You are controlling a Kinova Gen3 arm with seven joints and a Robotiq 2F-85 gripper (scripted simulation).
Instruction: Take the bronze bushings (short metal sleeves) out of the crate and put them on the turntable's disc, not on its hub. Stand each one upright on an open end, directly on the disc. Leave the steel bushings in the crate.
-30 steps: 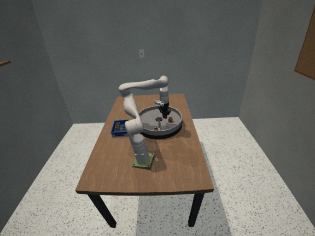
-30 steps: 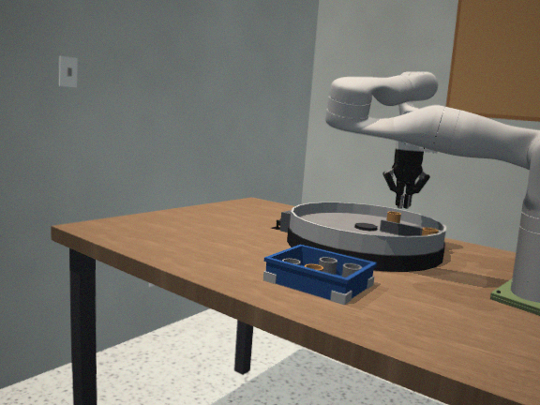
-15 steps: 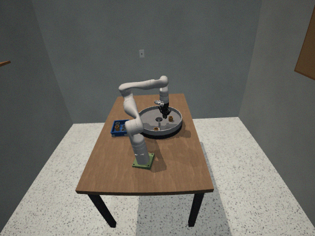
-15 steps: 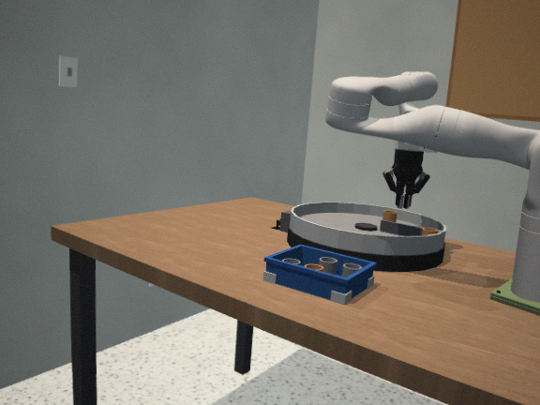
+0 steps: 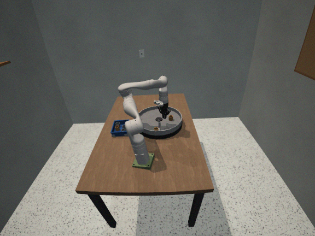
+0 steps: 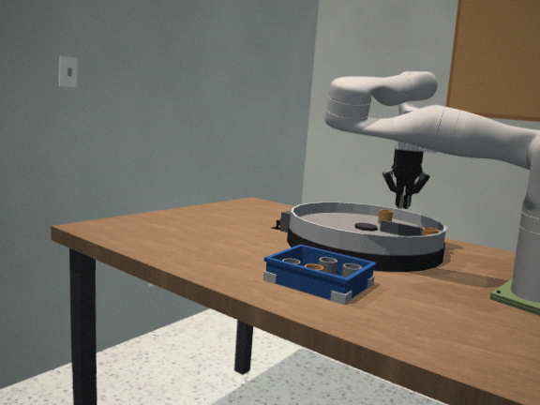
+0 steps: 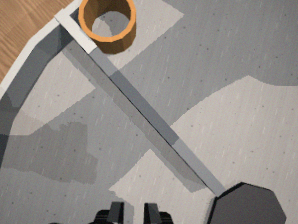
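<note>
The blue crate lies 400 mm to the left of my hand, 110 mm below it and 30 mm behind it. From my hand the other things lie so: grey turntable disc: 80 mm below, 70 mm ahead, 60 mm to the left.
</note>
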